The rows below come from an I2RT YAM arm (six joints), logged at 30 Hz.
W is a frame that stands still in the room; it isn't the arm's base.
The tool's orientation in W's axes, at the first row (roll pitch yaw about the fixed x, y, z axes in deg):
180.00 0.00 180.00
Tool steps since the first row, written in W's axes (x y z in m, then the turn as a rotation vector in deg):
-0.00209 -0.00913 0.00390 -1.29 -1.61 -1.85
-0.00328 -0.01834 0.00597 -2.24 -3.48 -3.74
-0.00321 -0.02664 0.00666 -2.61 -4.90 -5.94
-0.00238 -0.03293 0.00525 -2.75 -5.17 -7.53
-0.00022 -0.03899 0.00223 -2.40 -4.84 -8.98
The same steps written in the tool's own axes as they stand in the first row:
0.00209 -0.00913 -0.00390 1.29 -1.61 1.85
0.00328 -0.01834 -0.00597 2.24 -3.48 3.74
0.00321 -0.02664 -0.00666 2.61 -4.90 5.94
0.00238 -0.03293 -0.00525 2.75 -5.17 7.53
0.00022 -0.03899 -0.00223 2.40 -4.84 8.98

